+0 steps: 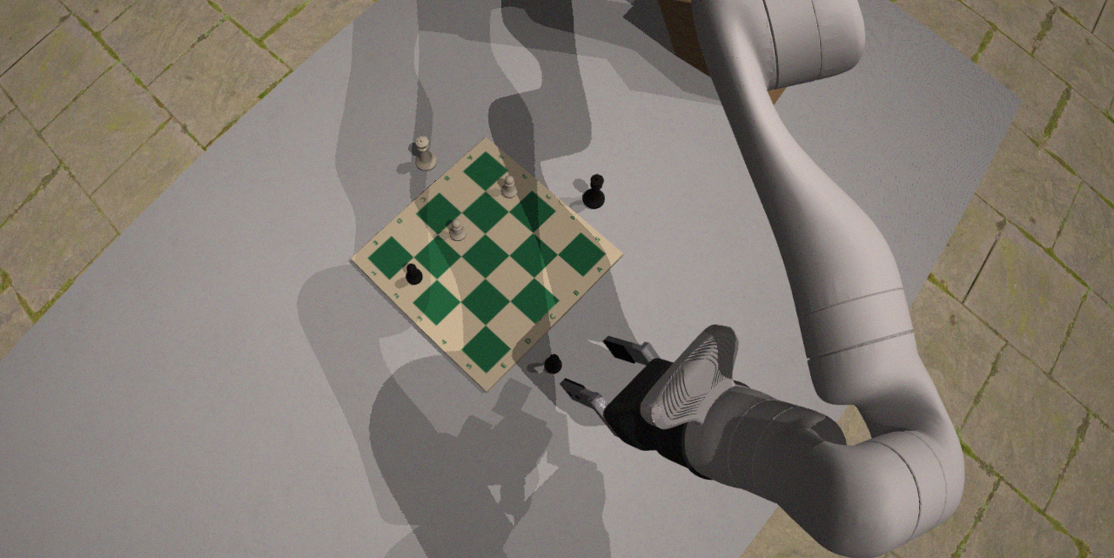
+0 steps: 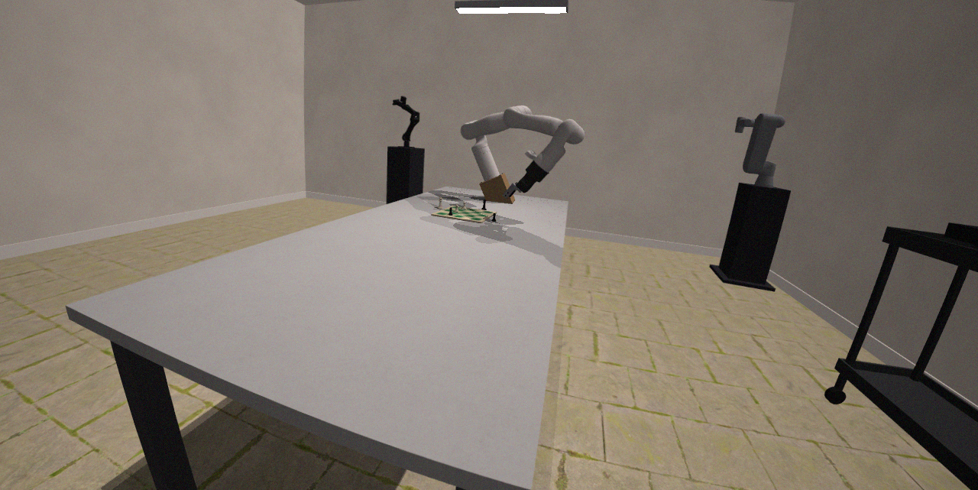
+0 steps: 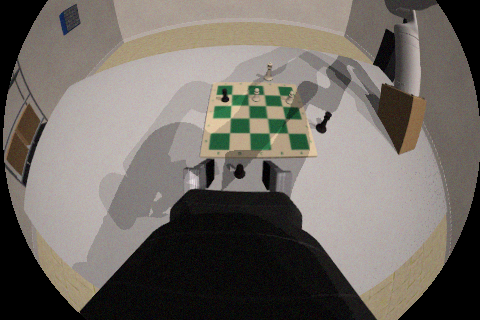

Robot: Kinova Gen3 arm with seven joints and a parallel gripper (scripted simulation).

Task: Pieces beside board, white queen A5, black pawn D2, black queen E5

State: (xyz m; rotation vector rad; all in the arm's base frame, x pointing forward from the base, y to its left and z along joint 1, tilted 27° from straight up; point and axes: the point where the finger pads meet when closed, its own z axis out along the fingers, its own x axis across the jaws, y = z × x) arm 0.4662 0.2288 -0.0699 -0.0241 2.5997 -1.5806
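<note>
Right now my hand is 33 cm to the left of the white queen, 10 cm above it and 6 cm past it. Round my hand: chessboard 19 cm to the right, 12 cm below, 3 cm behind; then black queen 17 cm behind, 16 cm to the right, 10 cm below.
</note>
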